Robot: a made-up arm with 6 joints. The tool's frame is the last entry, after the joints.
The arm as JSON. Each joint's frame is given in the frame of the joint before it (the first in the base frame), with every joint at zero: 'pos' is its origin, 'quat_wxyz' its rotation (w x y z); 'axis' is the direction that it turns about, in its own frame. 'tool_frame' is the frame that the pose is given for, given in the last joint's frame.
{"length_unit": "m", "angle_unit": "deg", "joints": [
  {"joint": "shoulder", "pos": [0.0, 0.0, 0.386], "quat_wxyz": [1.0, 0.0, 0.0, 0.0], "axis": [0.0, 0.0, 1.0]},
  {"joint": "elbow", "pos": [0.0, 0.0, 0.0], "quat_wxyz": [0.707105, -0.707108, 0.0, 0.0], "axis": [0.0, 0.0, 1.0]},
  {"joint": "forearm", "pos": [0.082, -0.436, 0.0], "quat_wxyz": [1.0, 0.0, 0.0, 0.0], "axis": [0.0, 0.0, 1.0]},
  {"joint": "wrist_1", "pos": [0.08, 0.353, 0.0], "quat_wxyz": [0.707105, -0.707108, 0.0, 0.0], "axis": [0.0, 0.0, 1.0]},
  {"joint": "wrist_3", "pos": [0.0, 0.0, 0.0], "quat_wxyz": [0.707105, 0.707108, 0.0, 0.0], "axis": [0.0, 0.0, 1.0]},
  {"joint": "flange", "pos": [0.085, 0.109, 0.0], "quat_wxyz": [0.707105, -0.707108, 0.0, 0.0], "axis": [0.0, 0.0, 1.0]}
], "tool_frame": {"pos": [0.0, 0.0, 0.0], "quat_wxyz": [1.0, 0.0, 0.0, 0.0]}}
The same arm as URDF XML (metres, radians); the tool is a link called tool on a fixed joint. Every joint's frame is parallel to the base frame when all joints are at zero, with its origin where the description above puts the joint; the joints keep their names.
<robot name="arm">
  <joint name="tool_joint" type="fixed">
    <parent link="link6"/>
    <child link="tool"/>
    <origin xyz="0.0000 0.0000 0.0000" rpy="3.1416 0.0000 0.0000"/>
  </joint>
  <joint name="flange" type="continuous">
    <parent link="link5"/>
    <child link="link6"/>
    <origin xyz="0.0850 0.0000 -0.1090" rpy="0.0000 0.0000 0.0000"/>
    <axis xyz="0 0 -1"/>
  </joint>
  <joint name="wrist_3" type="continuous">
    <parent link="link4"/>
    <child link="link5"/>
    <origin xyz="0.0000 0.0000 0.0000" rpy="0.0000 0.0000 0.0000"/>
    <axis xyz="0 1 0"/>
  </joint>
  <joint name="wrist_1" type="continuous">
    <parent link="link3"/>
    <child link="link4"/>
    <origin xyz="0.0800 0.0000 -0.3530" rpy="0.0000 0.0000 0.0000"/>
    <axis xyz="0 0 -1"/>
  </joint>
  <joint name="forearm" type="continuous">
    <parent link="link2"/>
    <child link="link3"/>
    <origin xyz="0.0820 0.0000 0.4360" rpy="0.0000 0.0000 0.0000"/>
    <axis xyz="0 1 0"/>
  </joint>
  <joint name="elbow" type="continuous">
    <parent link="link1"/>
    <child link="link2"/>
    <origin xyz="0.0000 0.0000 0.0000" rpy="0.0000 0.0000 0.0000"/>
    <axis xyz="0 1 0"/>
  </joint>
  <joint name="shoulder" type="continuous">
    <parent link="base"/>
    <child link="link1"/>
    <origin xyz="0.0000 0.0000 0.3860" rpy="0.0000 0.0000 0.0000"/>
    <axis xyz="0 0 1"/>
  </joint>
  <link name="base"/>
  <link name="link1"/>
  <link name="link2"/>
  <link name="link3"/>
  <link name="link4"/>
  <link name="link5"/>
  <link name="link6"/>
  <link name="tool"/>
</robot>

